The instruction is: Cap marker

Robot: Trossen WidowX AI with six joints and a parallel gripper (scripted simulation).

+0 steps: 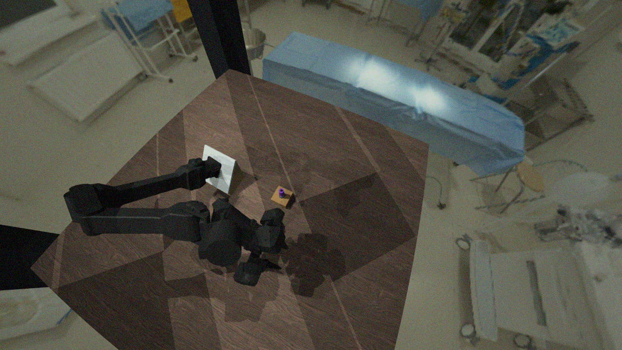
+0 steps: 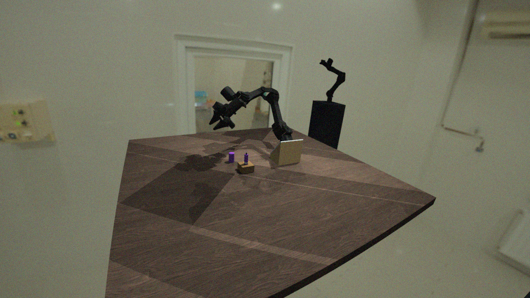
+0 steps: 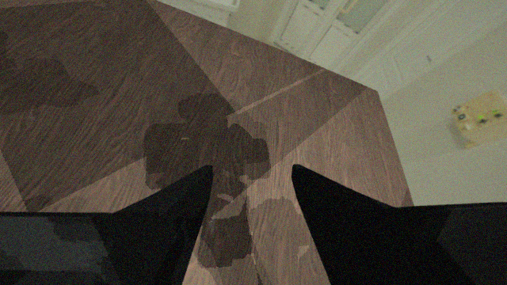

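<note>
My gripper tip is 9 cm past the purple cap, 7 cm to the right of it and 16 cm above it. From my gripper tip the other things lie so: holder block: 14 cm behind, 19 cm to the left, 16 cm below.
</note>
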